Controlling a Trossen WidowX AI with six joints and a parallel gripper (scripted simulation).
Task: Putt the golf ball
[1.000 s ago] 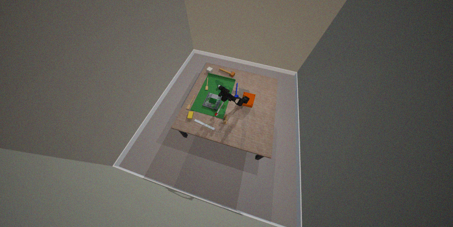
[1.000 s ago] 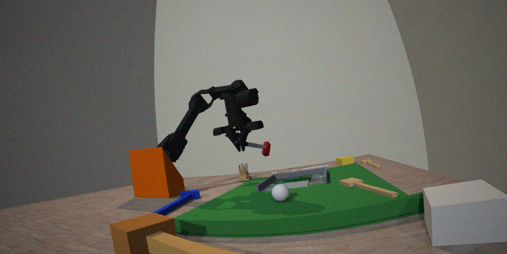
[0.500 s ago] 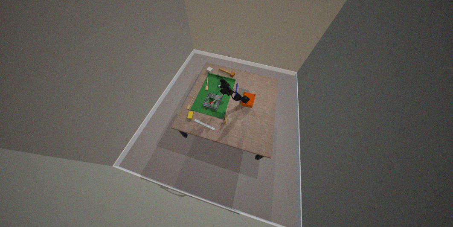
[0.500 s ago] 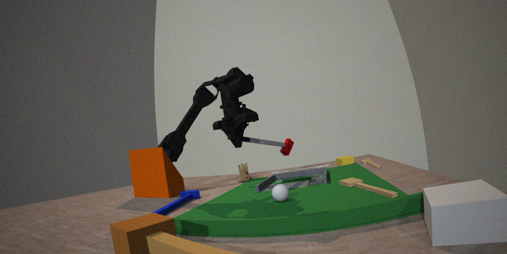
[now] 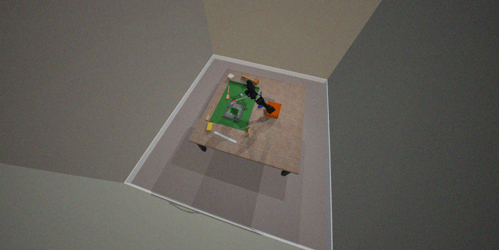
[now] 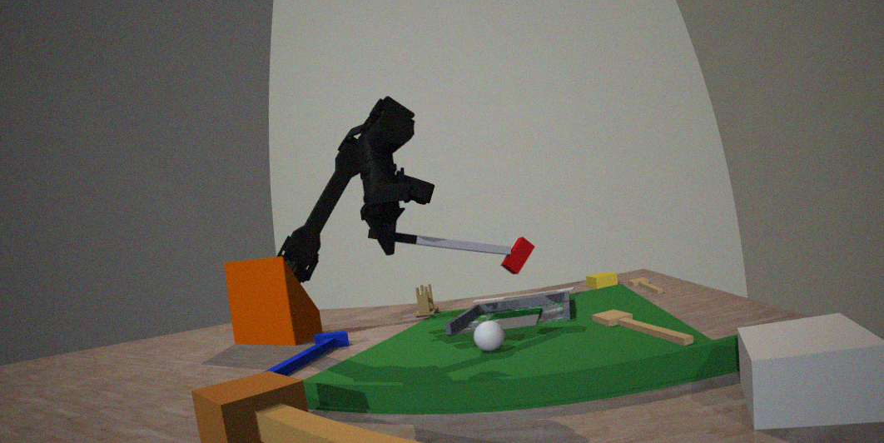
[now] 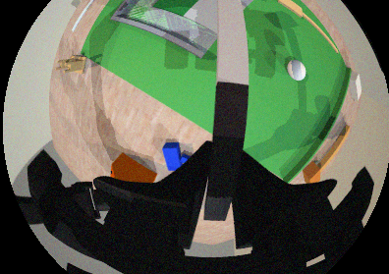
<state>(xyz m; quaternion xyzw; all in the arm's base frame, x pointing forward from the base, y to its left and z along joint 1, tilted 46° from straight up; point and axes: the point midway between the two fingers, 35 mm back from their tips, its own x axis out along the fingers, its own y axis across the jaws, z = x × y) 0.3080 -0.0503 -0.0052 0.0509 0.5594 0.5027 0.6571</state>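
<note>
My gripper tip is 14 cm above the blue putter, 12 cm to the left of it and 11 cm past it. Round my gripper tip: green mat: 18 cm ahead, 16 cm below, 7 cm to the left; red putter: 9 cm ahead, 7 cm to the left; white golf ball: 17 cm ahead, 13 cm below, 7 cm to the right.
</note>
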